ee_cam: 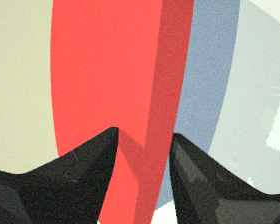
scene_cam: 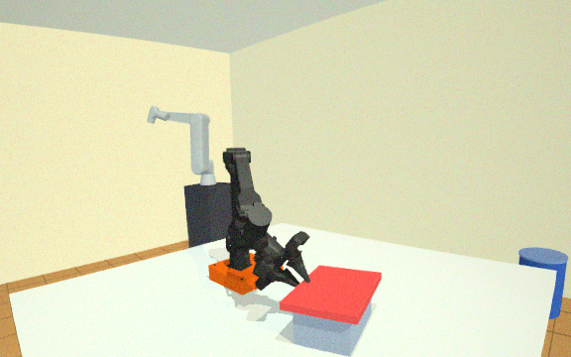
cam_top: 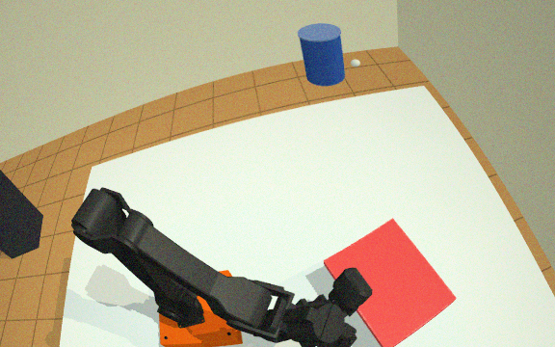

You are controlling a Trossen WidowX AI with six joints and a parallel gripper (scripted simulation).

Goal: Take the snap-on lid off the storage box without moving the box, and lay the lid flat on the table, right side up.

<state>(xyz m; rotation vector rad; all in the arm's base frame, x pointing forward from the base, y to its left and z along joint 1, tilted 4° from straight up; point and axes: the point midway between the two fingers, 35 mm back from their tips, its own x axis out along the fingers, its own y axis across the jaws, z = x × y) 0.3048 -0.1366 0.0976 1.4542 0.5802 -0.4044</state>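
Right now the red lid is 70 mm ahead of my gripper tip and 10 mm to the left of it. Round my gripper tip: storage box 70 mm ahead, 50 mm below, 10 mm to the left.
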